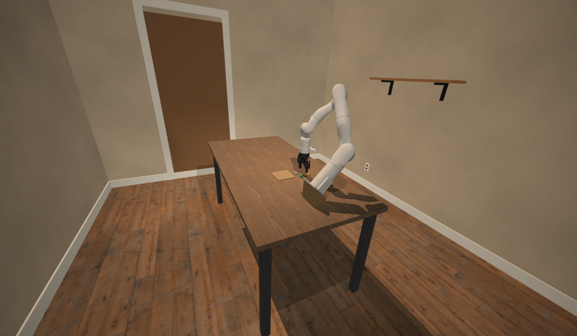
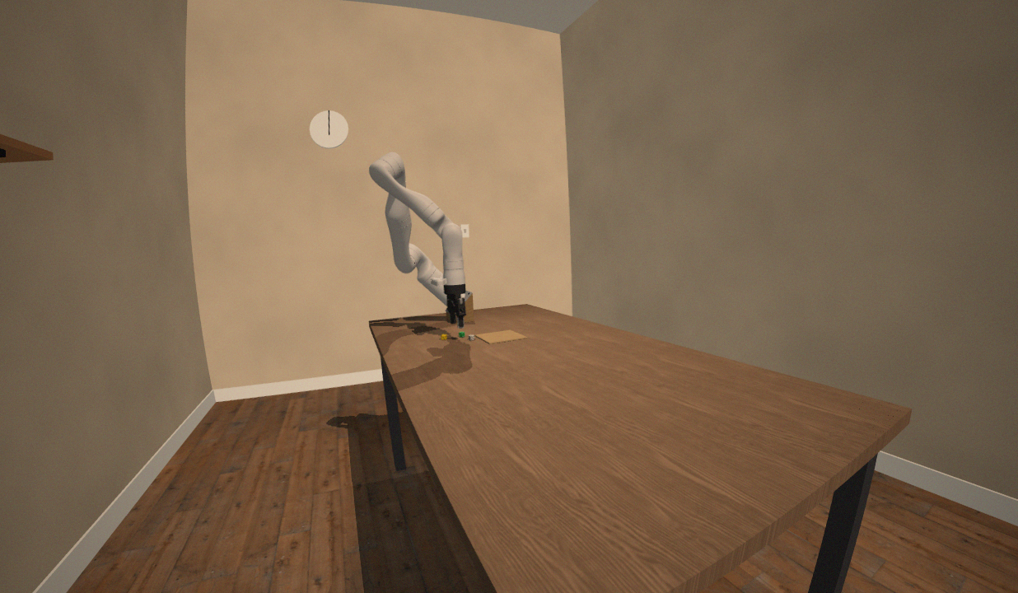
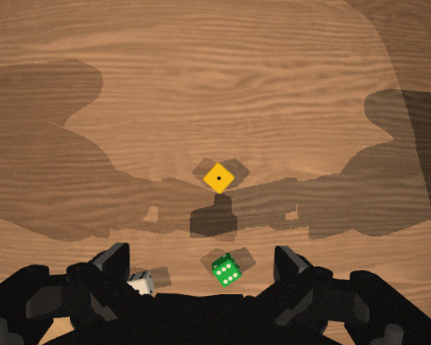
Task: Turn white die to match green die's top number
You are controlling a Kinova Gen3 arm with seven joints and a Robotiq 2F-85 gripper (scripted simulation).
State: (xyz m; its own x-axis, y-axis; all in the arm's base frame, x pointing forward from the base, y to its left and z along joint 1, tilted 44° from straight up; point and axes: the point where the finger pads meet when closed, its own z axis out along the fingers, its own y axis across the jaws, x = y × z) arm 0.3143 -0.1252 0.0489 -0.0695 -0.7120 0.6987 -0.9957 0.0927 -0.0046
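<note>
My hand is 20 mm past the green die, 20 mm to the right of it and 40 mm above it. Also, from my hand: tan mat: 80 mm ahead, 130 mm to the left, 50 mm below; then white die: 50 mm ahead, 30 mm to the left, 40 mm below; then yellow die: 10 mm behind, 50 mm to the right, 40 mm below.
</note>
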